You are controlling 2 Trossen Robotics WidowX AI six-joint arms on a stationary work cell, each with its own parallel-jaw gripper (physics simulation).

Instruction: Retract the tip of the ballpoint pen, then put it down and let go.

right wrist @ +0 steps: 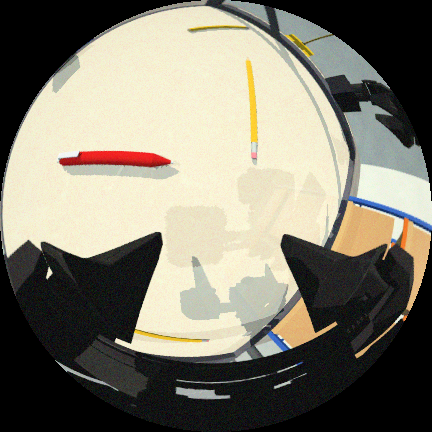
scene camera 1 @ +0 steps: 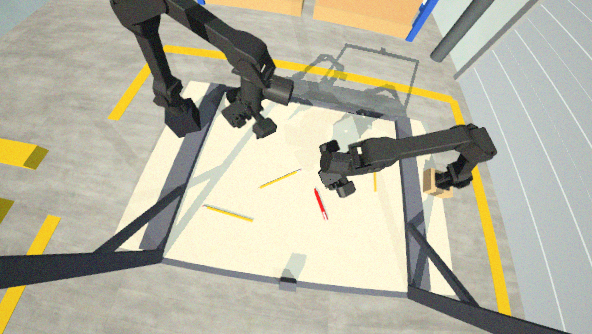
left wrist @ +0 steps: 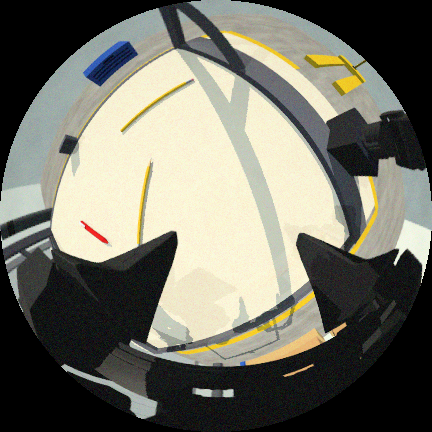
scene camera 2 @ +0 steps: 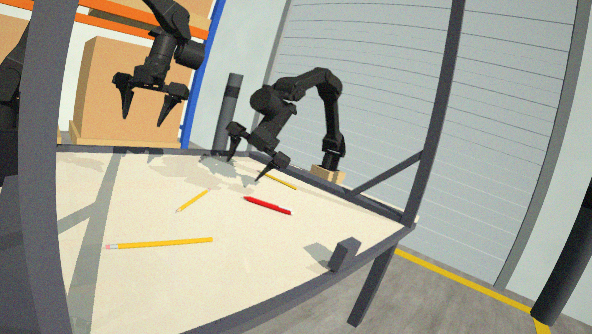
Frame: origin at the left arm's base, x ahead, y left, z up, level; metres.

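Where they show: left gripper, fingertip midpoint: (scene camera 1: 250,129) (left wrist: 240,238) (scene camera 2: 140,122); right gripper, fingertip midpoint: (right wrist: 224,240) (scene camera 2: 241,171); left arm's base, link origin: (right wrist: 353,92) (scene camera 1: 178,109) (left wrist: 368,140) (scene camera 2: 1,127); right arm's base, link origin: (scene camera 1: 441,181) (scene camera 2: 329,168).
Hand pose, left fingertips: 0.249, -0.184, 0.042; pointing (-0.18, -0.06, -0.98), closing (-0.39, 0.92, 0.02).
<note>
Each offset is from my left fingertips to the top centre of the thing, as dx, dy, dz. Level surfaces: height alone.
The red ballpoint pen @(+0.186, -0.282, -0.133) (scene camera 1: 320,203) (scene camera 2: 267,205) (left wrist: 95,233) (right wrist: 115,159) lies flat on the table @(dz -0.148) (scene camera 1: 240,250) (scene camera 2: 165,295). In the right wrist view its white clip is at the left end, and a small pale tip shows at the pointed right end. My right gripper (scene camera 1: 336,167) (scene camera 2: 243,170) (right wrist: 224,240) is open and empty, above the table beyond the pen's pointed end, not touching it. My left gripper (scene camera 1: 250,123) (scene camera 2: 142,122) (left wrist: 240,238) is open and empty, high over the far left part of the table.
One yellow pencil @(+0.063, -0.147, -0.140) (scene camera 1: 280,178) (scene camera 2: 193,200) (right wrist: 252,105) lies left of the pen, another @(-0.146, -0.224, -0.141) (scene camera 1: 228,213) (scene camera 2: 160,243) (left wrist: 155,105) farther left, and a third @(+0.459, -0.209, -0.141) (scene camera 1: 375,182) (scene camera 2: 280,181) near the right side. A dark block @(+0.000, -0.491, -0.091) (scene camera 1: 288,281) (scene camera 2: 345,254) sits at the front edge. Frame bars border the table.
</note>
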